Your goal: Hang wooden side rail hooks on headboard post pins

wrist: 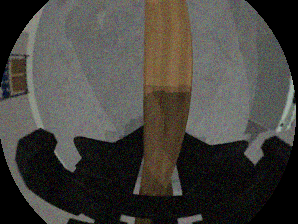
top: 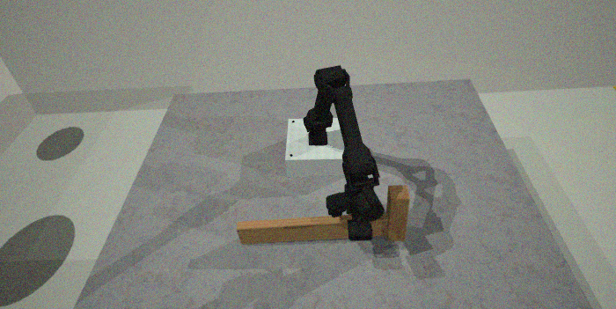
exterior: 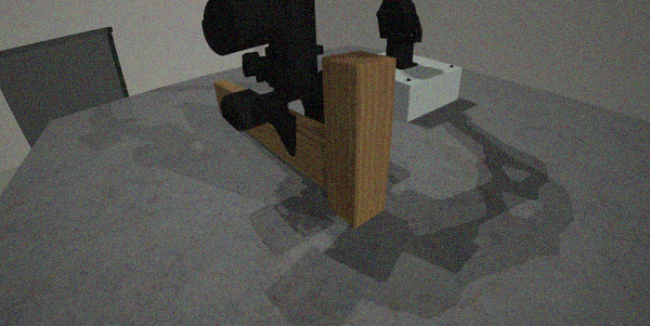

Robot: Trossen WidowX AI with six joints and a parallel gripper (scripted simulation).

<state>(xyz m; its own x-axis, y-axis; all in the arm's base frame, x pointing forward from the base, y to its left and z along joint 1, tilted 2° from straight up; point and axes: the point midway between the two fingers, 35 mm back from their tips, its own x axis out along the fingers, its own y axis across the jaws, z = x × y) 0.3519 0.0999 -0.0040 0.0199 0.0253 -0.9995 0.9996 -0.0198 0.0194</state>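
My gripper tip is now 110 mm to the right of the headboard post and 50 mm below it.
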